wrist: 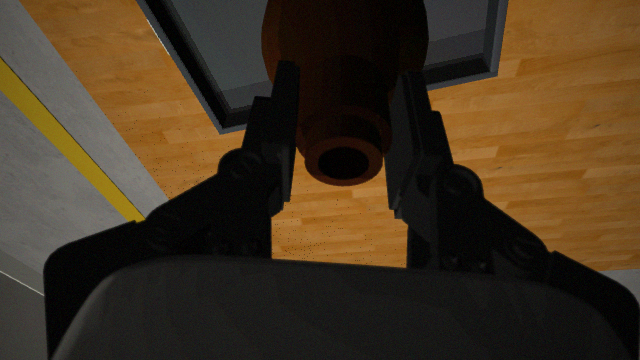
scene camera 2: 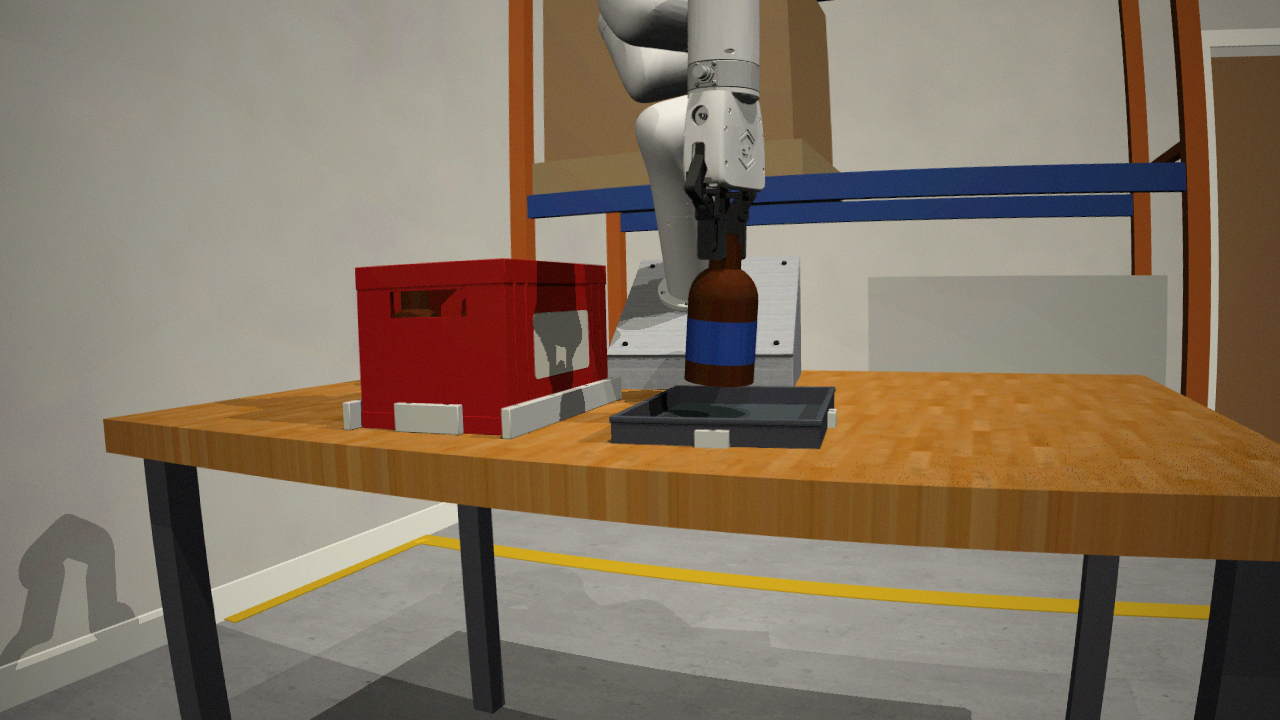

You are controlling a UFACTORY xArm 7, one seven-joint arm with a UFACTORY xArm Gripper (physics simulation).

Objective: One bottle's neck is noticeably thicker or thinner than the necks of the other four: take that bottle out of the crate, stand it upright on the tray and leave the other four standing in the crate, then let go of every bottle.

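Note:
My gripper is shut on the neck of a brown bottle with a blue label. The bottle hangs upright, its base a little above the dark grey tray. In the wrist view its open mouth points towards the camera, and its body covers part of the tray. The red crate stands left of the tray in the scene view. Some brown glass shows through its hand hole; its walls hide the rest of its inside, so the other necks cannot be compared.
White guide strips run along the crate's foot, and small white blocks sit against the tray. The wooden table carries both. The arm's metal base and a blue and orange rack stand behind.

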